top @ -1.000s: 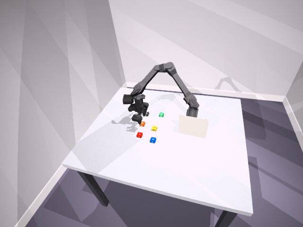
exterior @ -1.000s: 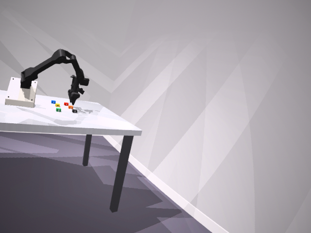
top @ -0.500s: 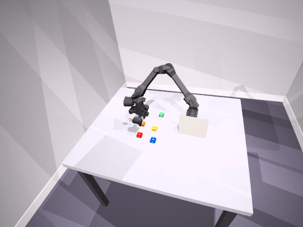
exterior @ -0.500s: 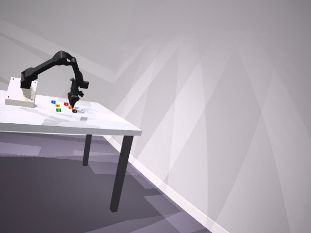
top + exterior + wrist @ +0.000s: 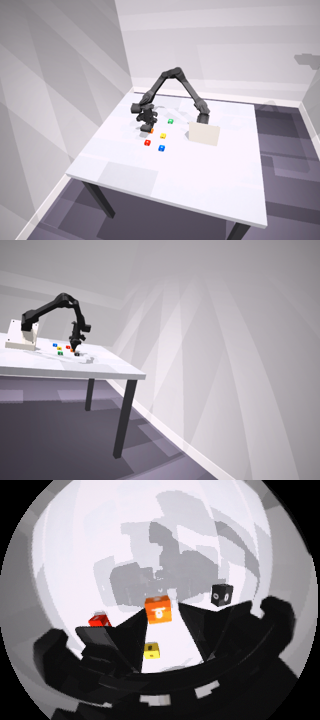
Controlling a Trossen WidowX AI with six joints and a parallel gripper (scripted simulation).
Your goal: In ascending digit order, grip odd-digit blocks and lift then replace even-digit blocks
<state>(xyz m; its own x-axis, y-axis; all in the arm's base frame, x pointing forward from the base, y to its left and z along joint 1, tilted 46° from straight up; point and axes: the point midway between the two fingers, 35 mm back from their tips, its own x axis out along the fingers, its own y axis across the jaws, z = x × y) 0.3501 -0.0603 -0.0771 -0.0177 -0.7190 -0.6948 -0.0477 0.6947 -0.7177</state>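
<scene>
Now: gripper tip 100 mm past the yellow block and 30 mm to the right of it. The rest, counted from my gripper tip: red block: 20 mm behind, 120 mm to the left; orange block: 10 mm to the left; black block: 10 mm ahead, 100 mm to the right.
</scene>
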